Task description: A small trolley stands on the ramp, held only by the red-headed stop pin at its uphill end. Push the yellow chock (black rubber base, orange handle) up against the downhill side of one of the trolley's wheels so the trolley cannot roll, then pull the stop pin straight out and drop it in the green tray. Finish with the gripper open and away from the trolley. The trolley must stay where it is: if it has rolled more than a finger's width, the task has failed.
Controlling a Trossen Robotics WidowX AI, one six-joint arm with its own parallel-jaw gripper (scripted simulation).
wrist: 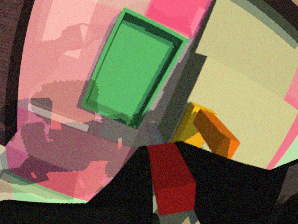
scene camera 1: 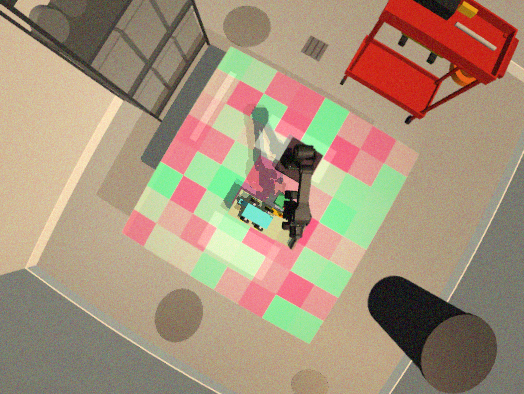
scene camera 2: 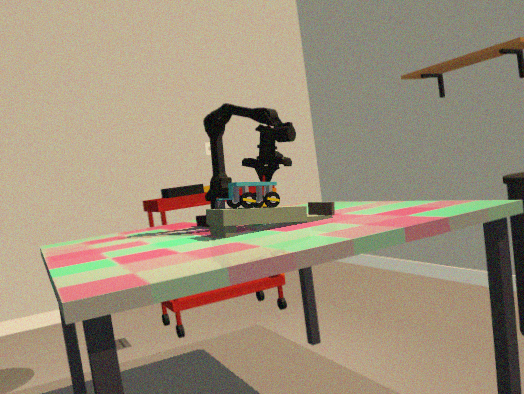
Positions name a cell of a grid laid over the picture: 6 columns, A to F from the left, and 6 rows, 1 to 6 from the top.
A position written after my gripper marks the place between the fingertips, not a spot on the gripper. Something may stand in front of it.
My gripper (scene camera 2: D3) carries a red-headed stop pin (wrist: D6). Further things: a yellow chock (wrist: E4).
My gripper shows as well in the wrist view (wrist: D5).
